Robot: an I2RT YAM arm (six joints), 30 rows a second.
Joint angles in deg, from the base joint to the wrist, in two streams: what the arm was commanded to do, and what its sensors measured. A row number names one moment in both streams.
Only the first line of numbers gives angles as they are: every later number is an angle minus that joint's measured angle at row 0.
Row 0, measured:
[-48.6, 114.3, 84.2, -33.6, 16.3, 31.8]
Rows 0 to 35, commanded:
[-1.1, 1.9, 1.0, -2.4, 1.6, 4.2]
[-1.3, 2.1, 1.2, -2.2, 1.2, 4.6]
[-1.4, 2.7, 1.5, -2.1, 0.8, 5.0]
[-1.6, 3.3, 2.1, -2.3, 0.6, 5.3]
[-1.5, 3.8, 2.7, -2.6, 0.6, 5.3]
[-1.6, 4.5, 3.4, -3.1, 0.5, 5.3]
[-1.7, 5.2, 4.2, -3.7, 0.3, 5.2]
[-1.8, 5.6, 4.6, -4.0, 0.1, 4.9]
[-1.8, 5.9, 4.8, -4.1, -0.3, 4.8]
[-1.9, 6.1, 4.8, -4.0, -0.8, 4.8]
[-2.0, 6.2, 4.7, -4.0, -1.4, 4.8]
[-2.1, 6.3, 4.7, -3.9, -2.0, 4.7]
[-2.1, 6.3, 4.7, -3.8, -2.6, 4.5]
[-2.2, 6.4, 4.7, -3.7, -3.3, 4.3]
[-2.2, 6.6, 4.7, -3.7, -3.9, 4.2]
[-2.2, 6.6, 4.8, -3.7, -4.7, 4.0]
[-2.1, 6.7, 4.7, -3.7, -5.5, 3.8]
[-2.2, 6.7, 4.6, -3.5, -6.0, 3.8]
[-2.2, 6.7, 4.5, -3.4, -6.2, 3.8]
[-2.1, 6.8, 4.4, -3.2, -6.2, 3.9]
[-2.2, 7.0, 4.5, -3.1, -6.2, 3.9]
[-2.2, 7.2, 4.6, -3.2, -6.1, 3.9]
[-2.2, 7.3, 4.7, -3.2, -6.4, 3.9]
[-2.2, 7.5, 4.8, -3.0, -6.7, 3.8]
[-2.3, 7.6, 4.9, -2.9, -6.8, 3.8]
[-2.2, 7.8, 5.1, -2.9, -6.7, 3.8]
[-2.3, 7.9, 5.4, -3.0, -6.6, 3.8]
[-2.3, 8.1, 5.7, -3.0, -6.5, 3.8]
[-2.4, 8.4, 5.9, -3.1, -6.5, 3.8]
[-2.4, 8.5, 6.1, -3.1, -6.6, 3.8]
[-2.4, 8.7, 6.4, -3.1, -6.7, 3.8]
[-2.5, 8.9, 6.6, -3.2, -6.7, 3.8]
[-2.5, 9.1, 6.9, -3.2, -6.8, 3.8]
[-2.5, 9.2, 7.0, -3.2, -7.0, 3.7]
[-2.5, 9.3, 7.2, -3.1, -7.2, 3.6]
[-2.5, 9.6, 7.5, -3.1, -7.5, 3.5]
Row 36, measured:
[-1.9, 8.1, 5.3, -2.0, -6.8, 3.6]
